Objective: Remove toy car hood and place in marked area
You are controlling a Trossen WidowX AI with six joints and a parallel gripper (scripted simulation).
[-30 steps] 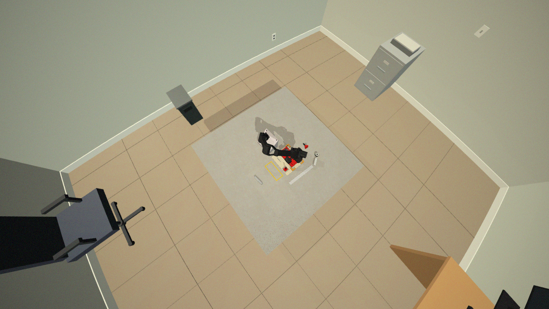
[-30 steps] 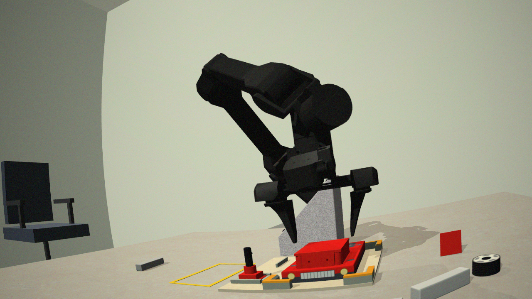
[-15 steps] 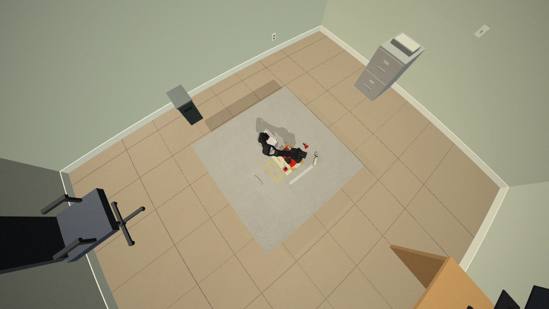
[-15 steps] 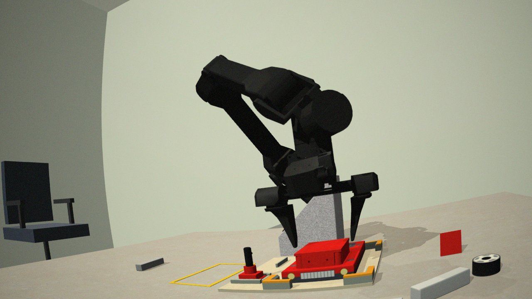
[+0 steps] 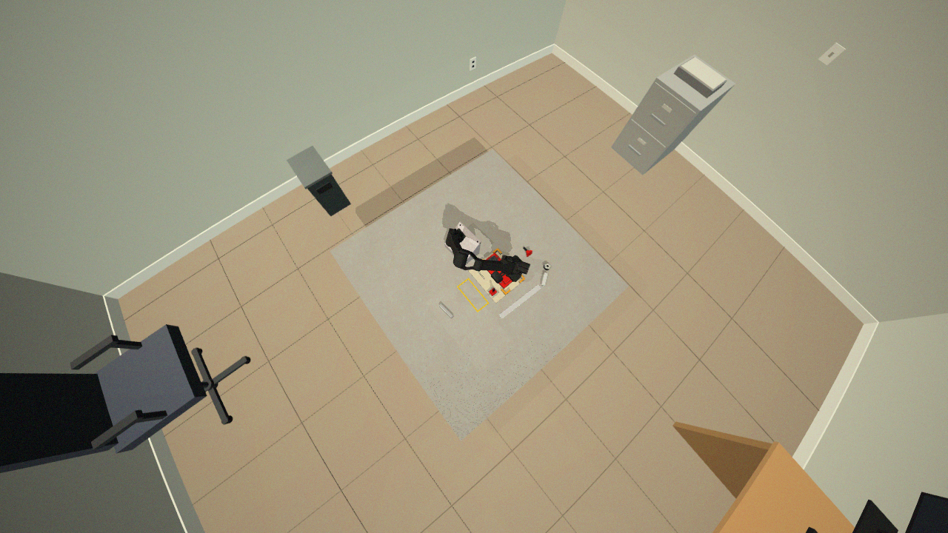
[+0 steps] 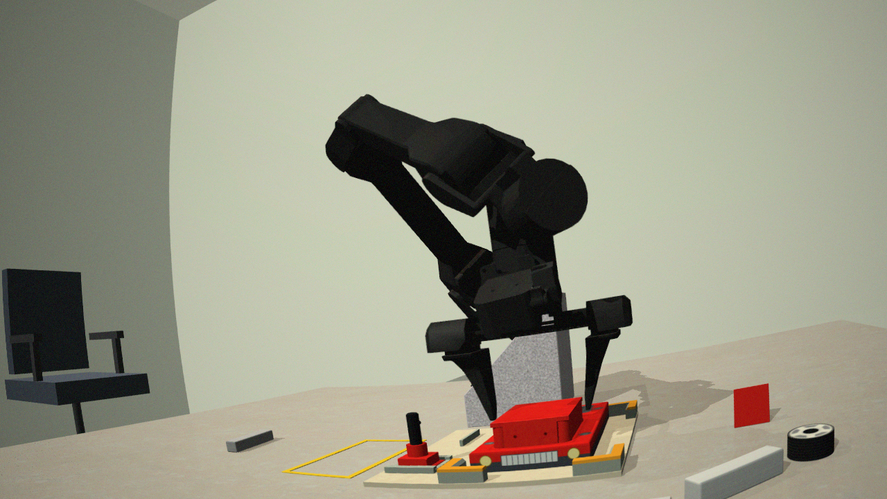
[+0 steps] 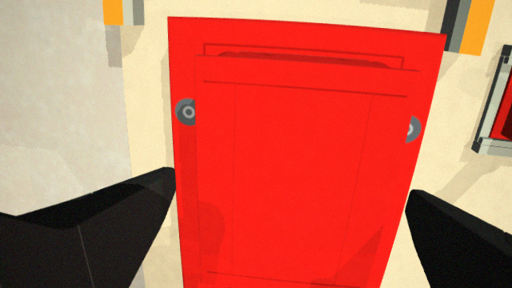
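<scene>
My gripper tip is now right at the red hood. From my gripper tip the other things lie so: grey engine block: 2 cm below; black post: 11 cm to the right, 4 cm ahead, 1 cm below; grey bar: 18 cm to the left, 17 cm ahead, 3 cm below.
</scene>
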